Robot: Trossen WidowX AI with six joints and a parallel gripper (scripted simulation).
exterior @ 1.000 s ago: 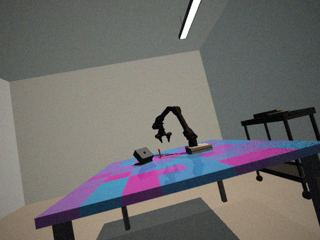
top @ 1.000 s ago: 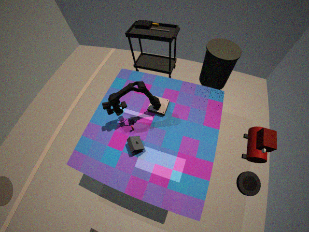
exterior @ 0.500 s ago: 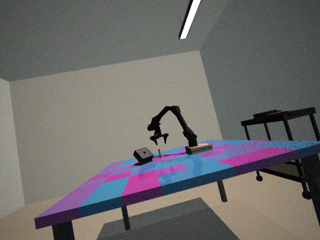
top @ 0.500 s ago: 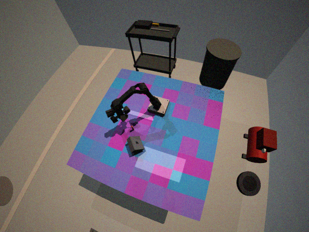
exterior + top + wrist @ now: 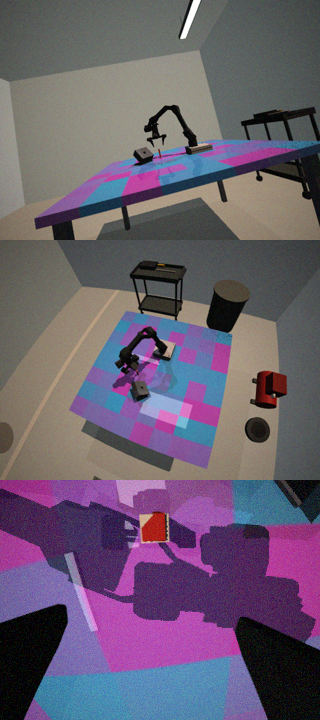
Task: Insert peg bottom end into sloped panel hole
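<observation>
My gripper tip is now 4 cm to the right of the dark red peg and 4 cm above it. Round my gripper tip: grey sloped panel: 14 cm ahead, 15 cm to the left, 3 cm below.
</observation>
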